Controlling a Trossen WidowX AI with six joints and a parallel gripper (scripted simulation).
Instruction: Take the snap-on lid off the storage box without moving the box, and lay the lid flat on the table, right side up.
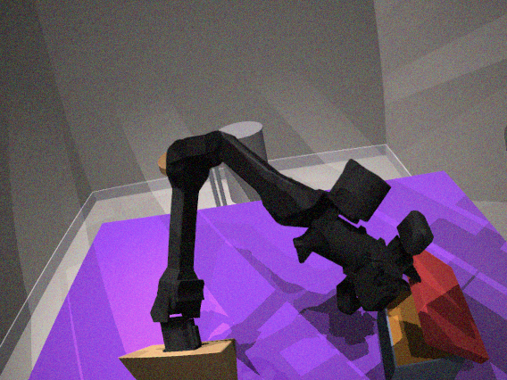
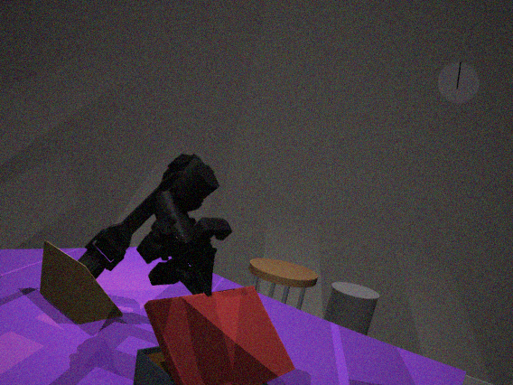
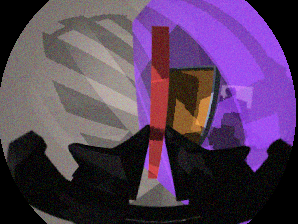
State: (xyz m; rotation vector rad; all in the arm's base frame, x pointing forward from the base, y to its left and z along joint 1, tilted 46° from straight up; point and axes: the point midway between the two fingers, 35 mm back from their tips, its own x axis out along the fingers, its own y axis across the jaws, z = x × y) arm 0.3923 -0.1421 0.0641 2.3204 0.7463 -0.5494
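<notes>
My gripper tip is 6 cm short of the red lid, 1 cm to the left of it and 5 cm above it. Also, from my gripper tip: storage box: 3 cm ahead, 15 cm below.
</notes>
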